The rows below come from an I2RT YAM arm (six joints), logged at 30 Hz.
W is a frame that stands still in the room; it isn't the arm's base.
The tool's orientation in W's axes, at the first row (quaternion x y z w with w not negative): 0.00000, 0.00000, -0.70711, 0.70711
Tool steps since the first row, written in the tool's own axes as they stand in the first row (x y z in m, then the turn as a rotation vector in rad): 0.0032, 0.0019, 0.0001, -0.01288, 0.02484, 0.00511; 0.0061, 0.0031, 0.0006, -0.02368, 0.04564, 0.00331; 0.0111, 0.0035, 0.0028, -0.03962, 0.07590, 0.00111; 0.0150, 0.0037, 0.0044, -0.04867, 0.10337, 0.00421; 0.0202, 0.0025, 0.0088, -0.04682, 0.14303, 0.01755; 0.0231, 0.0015, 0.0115, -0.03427, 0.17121, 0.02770
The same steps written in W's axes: 0.0019, -0.0032, 0.0001, 0.02484, 0.01288, 0.00511; 0.0031, -0.0061, 0.0006, 0.04564, 0.02368, 0.00331; 0.0035, -0.0111, 0.0028, 0.07590, 0.03962, 0.00111; 0.0037, -0.0150, 0.0044, 0.10337, 0.04867, 0.00421; 0.0025, -0.0202, 0.0088, 0.14303, 0.04682, 0.01755; 0.0015, -0.0231, 0.0115, 0.17121, 0.03427, 0.02770
